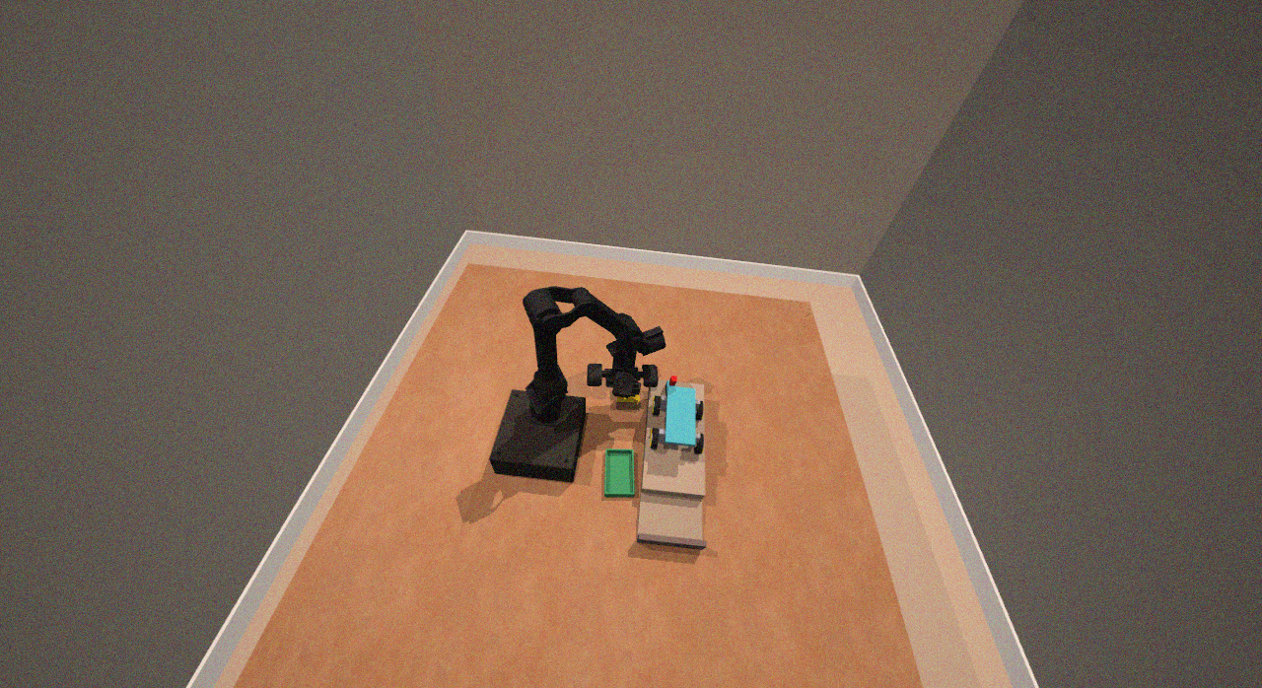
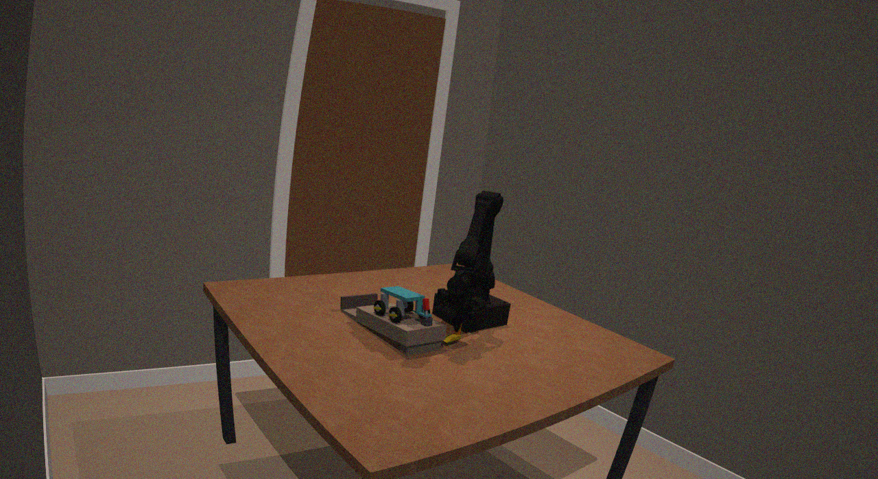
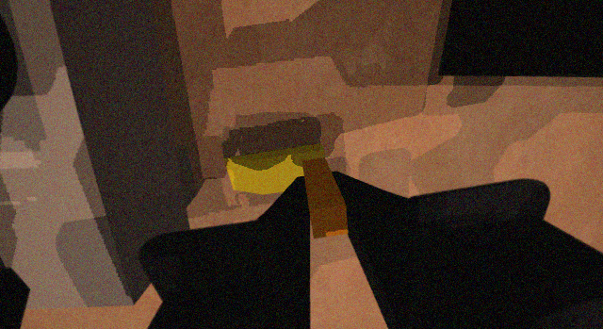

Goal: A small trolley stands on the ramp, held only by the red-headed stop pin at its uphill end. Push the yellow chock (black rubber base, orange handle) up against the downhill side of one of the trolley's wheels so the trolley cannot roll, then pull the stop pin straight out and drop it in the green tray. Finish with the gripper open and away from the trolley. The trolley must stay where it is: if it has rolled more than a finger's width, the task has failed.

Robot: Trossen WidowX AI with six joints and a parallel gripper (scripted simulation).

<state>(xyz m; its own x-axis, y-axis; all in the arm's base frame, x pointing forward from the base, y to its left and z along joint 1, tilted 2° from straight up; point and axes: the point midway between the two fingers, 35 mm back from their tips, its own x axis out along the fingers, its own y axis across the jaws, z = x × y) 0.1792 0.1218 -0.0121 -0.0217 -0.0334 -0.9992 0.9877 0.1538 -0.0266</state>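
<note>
The green tray lies 220 mm to the right of my gripper tip, 50 mm below it and 30 mm ahead of it. Also, from my gripper tip: red-headed stop pin 130 mm ahead, 90 mm above, 10 mm to the right; then yellow chock 20 mm ahead, 10 mm below; then grey ramp 160 mm ahead, 110 mm to the right.
</note>
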